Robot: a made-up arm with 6 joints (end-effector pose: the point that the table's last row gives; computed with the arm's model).
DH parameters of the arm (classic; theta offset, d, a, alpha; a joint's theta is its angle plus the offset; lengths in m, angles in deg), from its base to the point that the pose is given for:
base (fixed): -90 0.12 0 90
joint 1: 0 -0.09 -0.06 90
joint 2: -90 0 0.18 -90
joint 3: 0 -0.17 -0.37 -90
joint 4: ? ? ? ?
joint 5: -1.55 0 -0.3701 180
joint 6: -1.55 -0.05 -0.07 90
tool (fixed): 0 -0.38 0 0
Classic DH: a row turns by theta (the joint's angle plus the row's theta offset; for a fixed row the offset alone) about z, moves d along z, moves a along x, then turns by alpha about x.
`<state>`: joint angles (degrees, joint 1 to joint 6).
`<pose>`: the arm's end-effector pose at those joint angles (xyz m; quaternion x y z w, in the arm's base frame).
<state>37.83 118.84 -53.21 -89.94 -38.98 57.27</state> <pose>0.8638 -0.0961 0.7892 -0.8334 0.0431 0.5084 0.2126</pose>
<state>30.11 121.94 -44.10 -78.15 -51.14 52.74</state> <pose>0.8031 -0.0216 0.8531 -0.8744 0.0331 0.4596 0.1520</pose>
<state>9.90 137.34 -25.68 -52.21 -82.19 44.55</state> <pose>0.5557 -0.0221 0.8949 -0.9482 0.0252 0.3001 0.1013</pose>
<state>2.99 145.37 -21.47 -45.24 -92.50 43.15</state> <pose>0.4521 -0.0815 0.8744 -0.9633 0.0452 0.2359 0.1199</pose>
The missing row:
joint 4: 0 -0.13 -0.12 90
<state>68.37 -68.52 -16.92 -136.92 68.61 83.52</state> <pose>-0.4284 -0.6650 -0.2600 -0.5162 -0.2590 -0.5130 0.6351</pose>
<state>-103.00 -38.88 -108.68 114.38 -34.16 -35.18</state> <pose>0.2005 -0.1686 -0.0955 -0.4228 0.0412 -0.8521 0.3057</pose>
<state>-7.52 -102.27 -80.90 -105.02 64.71 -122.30</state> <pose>-0.3488 -0.0270 0.4530 -0.0072 0.7897 -0.5799 0.2002</pose>
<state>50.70 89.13 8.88 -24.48 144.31 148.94</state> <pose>0.1833 -0.5384 -0.4351 -0.2416 -0.3968 -0.7363 0.4920</pose>
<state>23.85 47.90 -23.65 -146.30 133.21 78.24</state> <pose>-0.4263 0.4311 -0.4343 0.5638 -0.0076 0.8091 0.1656</pose>
